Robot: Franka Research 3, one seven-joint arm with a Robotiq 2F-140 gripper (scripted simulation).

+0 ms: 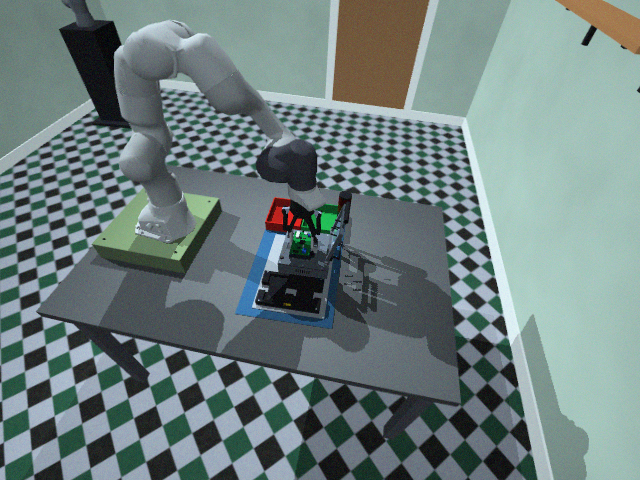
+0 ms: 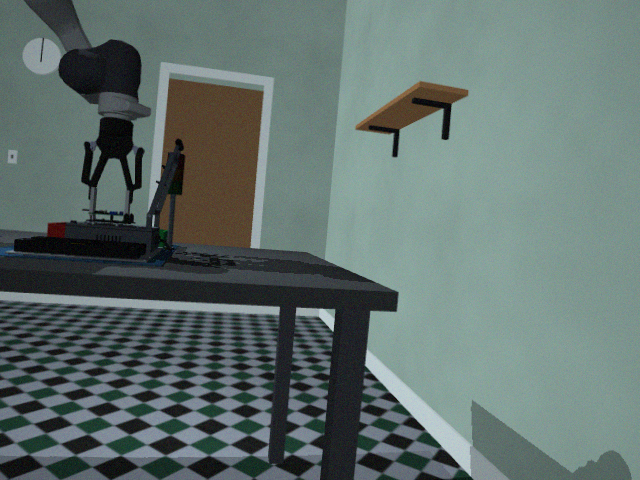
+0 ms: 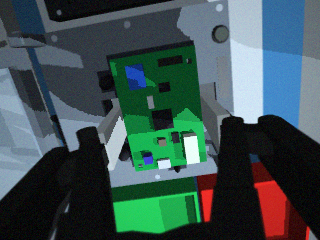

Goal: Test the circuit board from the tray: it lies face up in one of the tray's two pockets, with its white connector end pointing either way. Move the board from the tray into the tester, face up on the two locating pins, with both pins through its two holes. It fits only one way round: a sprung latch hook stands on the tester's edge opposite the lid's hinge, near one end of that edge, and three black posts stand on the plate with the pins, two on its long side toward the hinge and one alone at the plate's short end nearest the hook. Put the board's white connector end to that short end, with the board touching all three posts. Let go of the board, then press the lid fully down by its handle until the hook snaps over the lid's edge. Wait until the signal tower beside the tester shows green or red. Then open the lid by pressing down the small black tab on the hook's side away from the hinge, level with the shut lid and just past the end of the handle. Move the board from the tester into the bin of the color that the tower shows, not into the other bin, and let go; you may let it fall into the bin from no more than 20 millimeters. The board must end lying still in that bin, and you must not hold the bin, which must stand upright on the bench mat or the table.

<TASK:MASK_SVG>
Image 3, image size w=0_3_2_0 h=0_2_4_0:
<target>gripper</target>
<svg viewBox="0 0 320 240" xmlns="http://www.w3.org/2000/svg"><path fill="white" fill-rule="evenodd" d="M320 144L276 115L260 116L257 119L257 123L244 123L243 118L229 114L208 92L200 93L202 121L219 152L216 186L213 186L209 221L185 224L162 233L133 230L117 232L109 171L115 168L127 132L121 107L115 106L97 128L90 126L76 132L79 149L68 152L65 146L52 148L0 200L0 240L50 240L55 229L54 240L267 240L259 193L254 184L250 154L258 155L258 159L317 240L320 240Z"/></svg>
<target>green bin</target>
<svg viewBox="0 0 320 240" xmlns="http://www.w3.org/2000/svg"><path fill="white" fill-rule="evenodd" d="M193 177L111 188L117 232L135 230L161 233L187 223L200 222L197 191Z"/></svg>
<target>green circuit board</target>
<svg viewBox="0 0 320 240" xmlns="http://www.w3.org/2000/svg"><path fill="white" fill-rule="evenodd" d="M195 45L109 60L136 172L207 161Z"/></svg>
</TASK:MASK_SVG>
